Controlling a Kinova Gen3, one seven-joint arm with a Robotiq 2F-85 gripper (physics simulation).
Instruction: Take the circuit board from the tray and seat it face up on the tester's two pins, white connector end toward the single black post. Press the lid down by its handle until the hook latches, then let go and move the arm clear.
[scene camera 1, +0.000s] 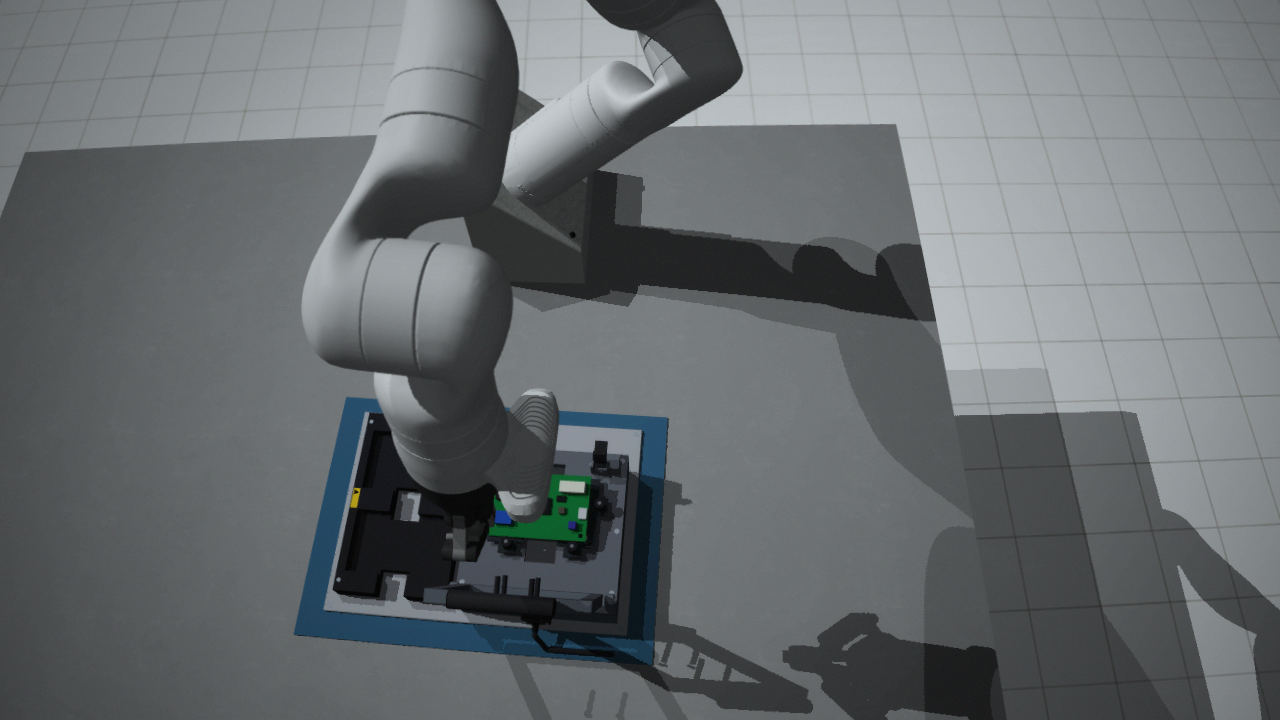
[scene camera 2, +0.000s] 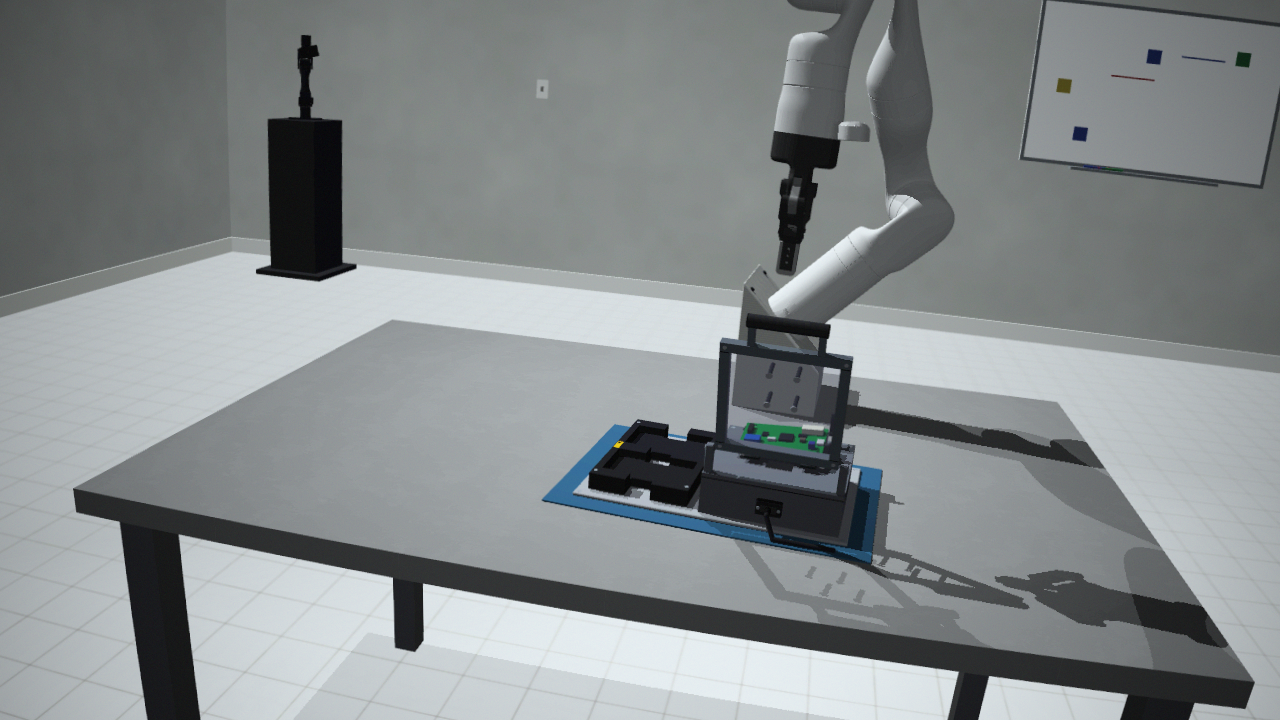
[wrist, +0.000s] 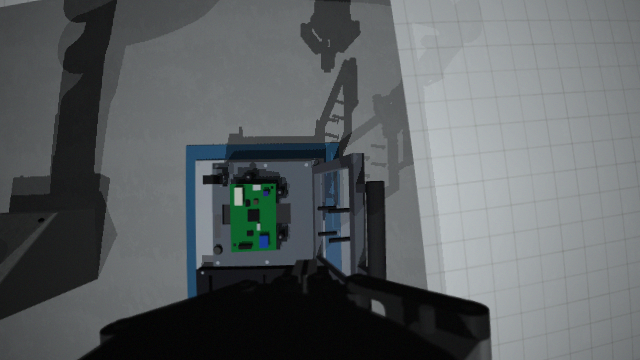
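Pixels of known places: gripper, fingertip midpoint: (scene camera 1: 482, 519) (scene camera 2: 785, 274) (wrist: 307, 274); arm's base at its link origin: (scene camera 1: 525, 172).
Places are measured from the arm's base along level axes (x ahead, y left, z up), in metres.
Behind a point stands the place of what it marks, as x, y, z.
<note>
The green circuit board (scene camera 1: 550, 528) @[0.436, 0.051, -0.064] (scene camera 2: 785, 437) (wrist: 267, 220) @[0.432, 0.032, -0.066] lies face up on the tester (scene camera 1: 572, 573) @[0.480, 0.076, -0.084] (scene camera 2: 814, 514) @[0.522, 0.091, -0.112] (wrist: 297, 175) @[0.485, 0.102, -0.083]. Its white connector (scene camera 1: 572, 486) @[0.393, 0.074, -0.047] (wrist: 238, 196) @[0.393, 0.074, -0.048] is at the end toward the single black post (scene camera 1: 601, 503) @[0.407, 0.106, -0.062] (wrist: 250, 175) @[0.411, 0.106, -0.062]. The pins under it are hidden. The lid (scene camera 2: 723, 394) @[0.535, -0.033, 0.027] (wrist: 357, 200) @[0.550, 0.063, 0.096] stands open and upright, with its black handle (scene camera 1: 501, 604) @[0.561, 0.035, 0.132] (scene camera 2: 787, 325) @[0.566, 0.033, 0.127] (wrist: 376, 225) @[0.557, 0.043, 0.132] on top. The hook (scene camera 1: 600, 450) @[0.349, 0.103, -0.052] (wrist: 212, 179) @[0.358, 0.103, -0.038] stands opposite the lid's hinge side. My gripper (scene camera 1: 460, 544) @[0.499, 0.020, 0.170] (scene camera 2: 786, 270) @[0.499, 0.020, 0.170] (wrist: 307, 274) @[0.499, 0.020, 0.170] is shut and empty, apart from the handle and, in scene camera 2, above its height.
The black tray (scene camera 1: 366, 573) @[0.478, -0.162, -0.115] (scene camera 2: 662, 465) @[0.416, -0.119, -0.125] (wrist: 235, 280) @[0.354, -0.083, -0.125] is beside the tester, with its pockets showing no board. Both stand on a blue mat (scene camera 1: 313, 608) @[0.515, -0.227, -0.141] (scene camera 2: 559, 492) @[0.517, -0.232, -0.141] (wrist: 191, 200) @[0.274, 0.072, -0.141]. A black cable (scene camera 1: 541, 640) @[0.547, 0.042, -0.122] (scene camera 2: 787, 540) @[0.556, 0.064, -0.136] runs from the tester's hinge side.
</note>
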